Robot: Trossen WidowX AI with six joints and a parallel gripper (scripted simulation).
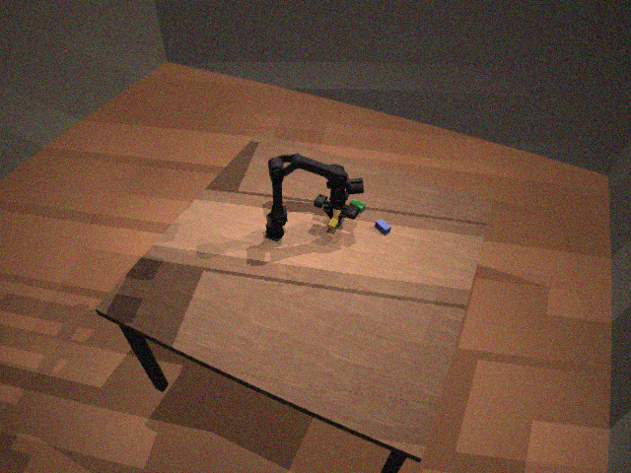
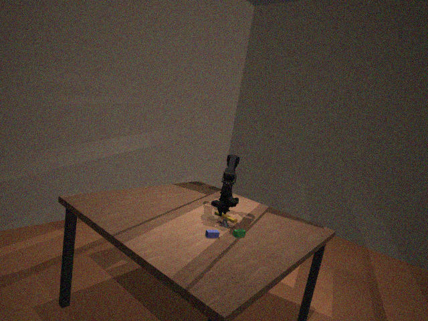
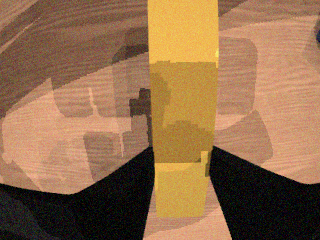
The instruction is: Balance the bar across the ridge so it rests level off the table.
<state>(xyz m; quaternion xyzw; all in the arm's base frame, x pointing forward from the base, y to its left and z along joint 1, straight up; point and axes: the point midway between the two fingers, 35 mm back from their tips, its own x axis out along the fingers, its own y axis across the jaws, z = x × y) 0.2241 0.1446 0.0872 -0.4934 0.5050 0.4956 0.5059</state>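
My gripper tip is 3 cm to the right of the yellow bar. From my gripper tip the other things lie so: blue block (19 cm ahead, 9 cm to the left, 4 cm below); then green block (4 cm ahead, 16 cm to the left, 4 cm below).
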